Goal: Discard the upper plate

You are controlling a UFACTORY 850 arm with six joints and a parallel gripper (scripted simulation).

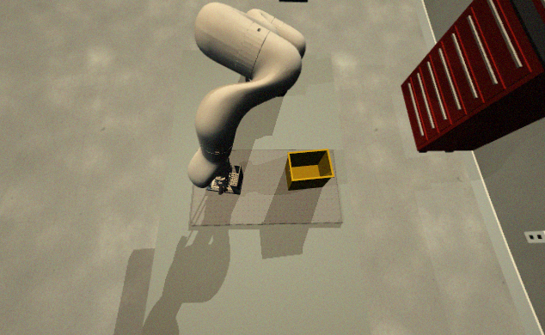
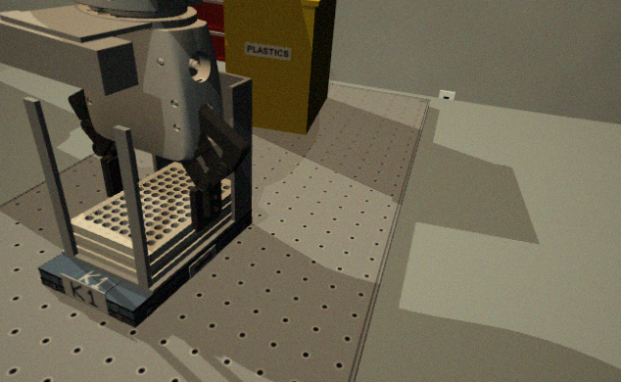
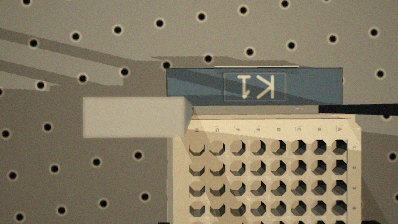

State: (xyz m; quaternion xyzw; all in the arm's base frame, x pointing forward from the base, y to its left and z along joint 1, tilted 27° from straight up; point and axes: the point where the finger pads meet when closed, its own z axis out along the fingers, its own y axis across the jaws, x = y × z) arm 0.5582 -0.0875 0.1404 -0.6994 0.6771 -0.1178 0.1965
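My gripper is now 1 cm above the 96-well plate. Also, from my hand: yellow plastics bin W1 (36 cm to the left, 11 cm behind, 4 cm above); then back wall (7 cm to the left, 3 cm above).
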